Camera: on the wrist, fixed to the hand. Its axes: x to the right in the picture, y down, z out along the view.
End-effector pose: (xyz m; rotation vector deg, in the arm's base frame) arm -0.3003 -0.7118 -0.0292 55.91 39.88 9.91
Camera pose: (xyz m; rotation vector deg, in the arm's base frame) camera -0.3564 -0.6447 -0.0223 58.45 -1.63 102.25
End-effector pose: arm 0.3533 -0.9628 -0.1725 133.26 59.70 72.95
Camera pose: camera 0.2982 -1.0057 -0.1194 -119.50 60.89 -90.82
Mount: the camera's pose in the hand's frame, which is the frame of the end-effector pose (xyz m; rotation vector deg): -0.0174 0.0342 -0.0789 -16.97 16.44 91.92
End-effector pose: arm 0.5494 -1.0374 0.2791 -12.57 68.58 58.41
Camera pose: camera 0.4714 -1.0773 0.2741 28.72 80.01 150.04
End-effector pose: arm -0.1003 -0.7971 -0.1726 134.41 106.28 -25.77
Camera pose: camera -0.0584 -0.8001 -0.0956 158.24 -18.15 19.69
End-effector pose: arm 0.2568 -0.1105 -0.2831 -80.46 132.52 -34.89
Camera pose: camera 0.1986 -0.0673 -0.2337 42.47 162.11 4.91
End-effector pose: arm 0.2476 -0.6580 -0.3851 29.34 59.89 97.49
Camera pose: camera 0.1766 -0.7084 -0.3959 -47.84 -18.47 -150.17
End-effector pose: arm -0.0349 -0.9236 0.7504 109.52 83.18 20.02
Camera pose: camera -0.0624 -0.9151 0.8333 136.32 -19.68 83.08
